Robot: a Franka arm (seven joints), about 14 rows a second.
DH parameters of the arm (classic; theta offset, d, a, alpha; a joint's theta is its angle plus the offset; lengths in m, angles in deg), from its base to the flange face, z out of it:
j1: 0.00 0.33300 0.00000 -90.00
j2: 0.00 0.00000 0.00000 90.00
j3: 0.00 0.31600 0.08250 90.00
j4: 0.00 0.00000 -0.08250 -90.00
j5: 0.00 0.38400 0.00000 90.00
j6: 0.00 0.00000 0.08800 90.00
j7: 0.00 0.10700 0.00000 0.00
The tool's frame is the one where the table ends.
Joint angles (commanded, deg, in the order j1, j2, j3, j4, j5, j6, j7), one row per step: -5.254 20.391 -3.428 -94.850 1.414 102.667 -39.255; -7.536 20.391 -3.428 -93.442 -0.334 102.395 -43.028; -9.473 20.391 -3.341 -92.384 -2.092 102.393 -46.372; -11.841 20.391 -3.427 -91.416 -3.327 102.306 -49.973; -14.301 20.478 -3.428 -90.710 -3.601 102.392 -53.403; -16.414 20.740 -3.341 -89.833 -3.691 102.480 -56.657; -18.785 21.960 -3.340 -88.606 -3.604 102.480 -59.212
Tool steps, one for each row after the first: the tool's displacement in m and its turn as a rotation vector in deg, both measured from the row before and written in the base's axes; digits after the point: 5 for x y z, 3 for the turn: -0.00010 -0.02803 0.01072 -0.975 -0.928 2.160; -0.00111 -0.02344 0.00842 -1.116 -0.691 2.142; -0.00410 -0.02896 0.00772 -0.691 -0.482 1.573; -0.00551 -0.02753 0.00480 0.151 -0.491 1.037; -0.00427 -0.02280 0.00418 0.249 -0.539 1.234; -0.00424 -0.02678 -0.00401 0.420 0.058 0.147
